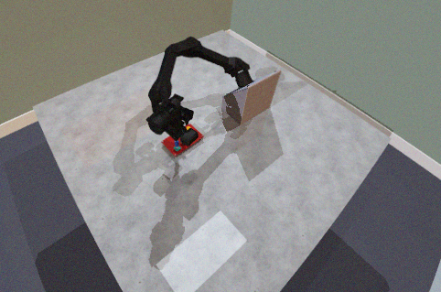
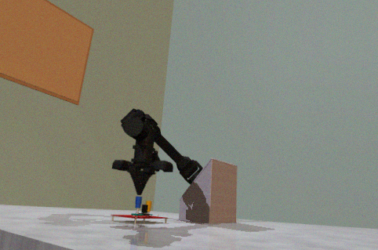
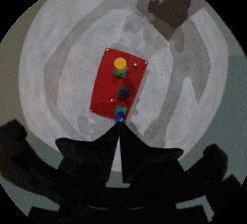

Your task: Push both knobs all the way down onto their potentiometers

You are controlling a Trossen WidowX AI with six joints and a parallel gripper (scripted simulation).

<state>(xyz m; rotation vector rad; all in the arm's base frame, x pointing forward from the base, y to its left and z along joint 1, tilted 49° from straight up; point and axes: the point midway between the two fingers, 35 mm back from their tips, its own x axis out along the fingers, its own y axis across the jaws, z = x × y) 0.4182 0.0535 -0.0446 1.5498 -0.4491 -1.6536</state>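
The blue knob is 20 mm below my gripper tip. Round my gripper tip: yellow knob (80 mm behind, 40 mm to the right, 30 mm below).
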